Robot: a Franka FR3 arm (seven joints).
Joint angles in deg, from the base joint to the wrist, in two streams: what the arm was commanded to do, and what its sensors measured. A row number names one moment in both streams.
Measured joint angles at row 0:
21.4 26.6 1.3 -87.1 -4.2 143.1 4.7
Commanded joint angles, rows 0 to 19:
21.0 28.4 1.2 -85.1 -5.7 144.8 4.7
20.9 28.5 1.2 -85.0 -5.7 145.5 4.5
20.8 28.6 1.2 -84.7 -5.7 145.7 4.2
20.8 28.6 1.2 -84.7 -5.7 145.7 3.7
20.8 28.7 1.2 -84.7 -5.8 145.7 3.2
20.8 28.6 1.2 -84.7 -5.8 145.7 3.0
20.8 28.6 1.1 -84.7 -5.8 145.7 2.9
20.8 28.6 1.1 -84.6 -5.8 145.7 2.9
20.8 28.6 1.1 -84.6 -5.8 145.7 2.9
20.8 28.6 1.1 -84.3 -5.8 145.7 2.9
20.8 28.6 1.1 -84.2 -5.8 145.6 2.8
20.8 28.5 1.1 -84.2 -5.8 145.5 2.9
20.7 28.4 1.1 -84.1 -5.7 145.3 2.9
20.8 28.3 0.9 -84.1 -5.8 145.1 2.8
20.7 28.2 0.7 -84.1 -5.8 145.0 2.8
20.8 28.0 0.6 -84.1 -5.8 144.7 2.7
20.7 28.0 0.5 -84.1 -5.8 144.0 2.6
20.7 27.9 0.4 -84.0 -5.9 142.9 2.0
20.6 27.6 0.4 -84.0 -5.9 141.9 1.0
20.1 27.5 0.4 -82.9 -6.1 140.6 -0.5
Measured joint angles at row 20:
21.3 27.6 0.1 -85.3 -5.6 143.9 3.0
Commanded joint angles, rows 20 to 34:
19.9 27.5 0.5 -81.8 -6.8 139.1 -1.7
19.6 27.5 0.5 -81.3 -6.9 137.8 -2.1
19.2 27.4 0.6 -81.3 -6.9 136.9 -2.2
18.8 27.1 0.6 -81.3 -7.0 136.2 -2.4
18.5 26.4 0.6 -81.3 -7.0 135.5 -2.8
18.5 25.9 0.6 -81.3 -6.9 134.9 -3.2
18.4 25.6 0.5 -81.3 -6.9 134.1 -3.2
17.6 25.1 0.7 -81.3 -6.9 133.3 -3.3
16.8 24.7 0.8 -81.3 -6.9 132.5 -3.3
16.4 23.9 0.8 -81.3 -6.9 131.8 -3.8
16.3 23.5 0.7 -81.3 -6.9 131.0 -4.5
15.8 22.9 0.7 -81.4 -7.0 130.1 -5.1
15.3 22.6 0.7 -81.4 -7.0 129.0 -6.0
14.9 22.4 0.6 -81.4 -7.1 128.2 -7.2
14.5 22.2 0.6 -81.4 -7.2 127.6 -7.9
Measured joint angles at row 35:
16.3 23.6 -0.1 -81.1 -6.0 130.1 -4.9
